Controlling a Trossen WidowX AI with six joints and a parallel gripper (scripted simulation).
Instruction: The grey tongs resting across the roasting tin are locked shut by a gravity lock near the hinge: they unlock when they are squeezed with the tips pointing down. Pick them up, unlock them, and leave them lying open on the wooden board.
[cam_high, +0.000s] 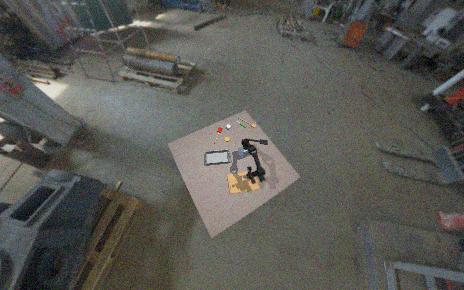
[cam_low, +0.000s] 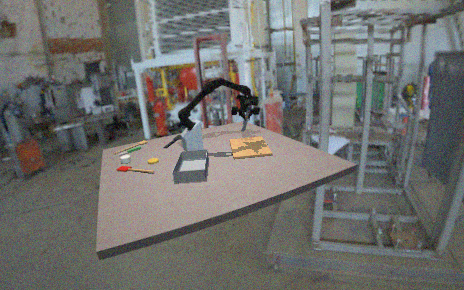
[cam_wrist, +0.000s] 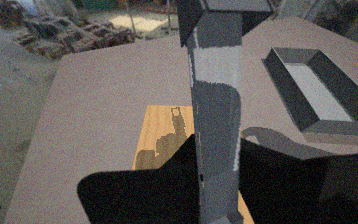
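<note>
My gripper tip is 18 cm above the wooden board and 1 cm past it. From my gripper tip the other things lie so: red-headed tool: 74 cm to the right, 18 cm below, 18 cm behind; roasting tin: 44 cm to the right, 16 cm below, 5 cm ahead.
</note>
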